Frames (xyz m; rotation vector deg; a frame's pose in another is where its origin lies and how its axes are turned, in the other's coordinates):
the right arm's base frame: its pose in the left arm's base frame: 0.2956 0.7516 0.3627 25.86 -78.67 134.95
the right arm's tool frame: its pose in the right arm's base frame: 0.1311 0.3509 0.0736 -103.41 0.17 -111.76
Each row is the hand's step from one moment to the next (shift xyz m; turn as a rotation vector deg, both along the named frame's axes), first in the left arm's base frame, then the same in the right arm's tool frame.
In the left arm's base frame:
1: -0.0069 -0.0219 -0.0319 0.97 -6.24 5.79
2: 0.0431 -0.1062 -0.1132 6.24 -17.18 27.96
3: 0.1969 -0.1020 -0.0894 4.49 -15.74 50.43
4: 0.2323 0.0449 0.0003 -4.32 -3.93 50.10
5: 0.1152 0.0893 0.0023 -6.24 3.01 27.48
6: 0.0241 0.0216 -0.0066 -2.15 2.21 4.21
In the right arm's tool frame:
1: -0.0093 -0.0382 0.0011 8.47 -0.59 1.18
2: 0.0035 -0.1502 -0.0581 32.58 6.80 2.81
3: 0.0565 -0.1170 -0.2007 46.81 22.83 9.92
4: 0.0294 0.0544 -0.2284 36.41 30.47 17.04
5: -0.0289 0.0776 -0.1200 15.51 20.15 12.51
6: -0.0129 0.0136 -0.0272 0.90 4.26 2.88

